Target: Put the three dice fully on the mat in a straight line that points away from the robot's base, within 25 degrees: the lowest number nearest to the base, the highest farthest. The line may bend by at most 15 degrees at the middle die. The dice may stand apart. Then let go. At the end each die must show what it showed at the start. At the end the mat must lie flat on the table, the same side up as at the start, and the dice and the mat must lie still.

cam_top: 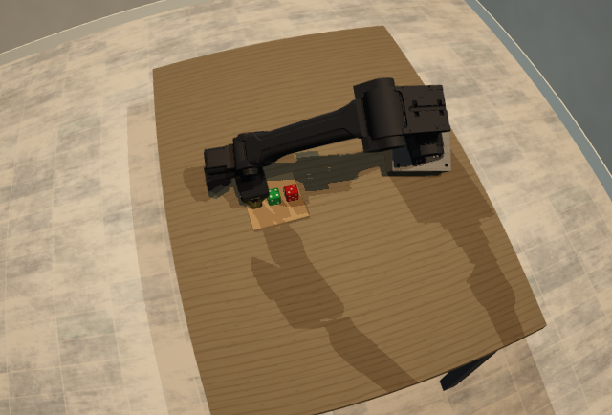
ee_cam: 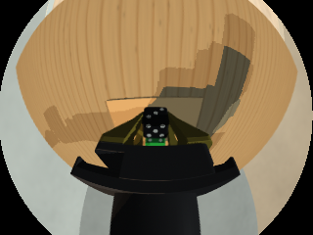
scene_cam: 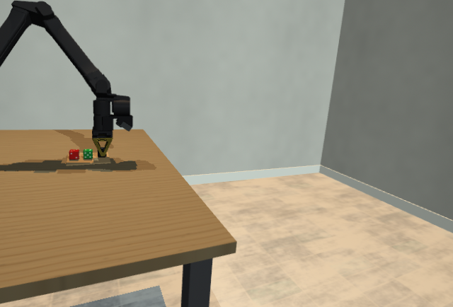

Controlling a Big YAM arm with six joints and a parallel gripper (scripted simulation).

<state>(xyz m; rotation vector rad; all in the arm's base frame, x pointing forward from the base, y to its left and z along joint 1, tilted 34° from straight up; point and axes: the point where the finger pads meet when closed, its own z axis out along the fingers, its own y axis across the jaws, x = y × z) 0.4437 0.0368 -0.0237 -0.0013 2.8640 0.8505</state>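
Right now the black die is right at my hand. The rest, counted from my hand: tan mat: 50 mm behind, 20 mm below; green die: 50 mm behind; red die: 90 mm behind.
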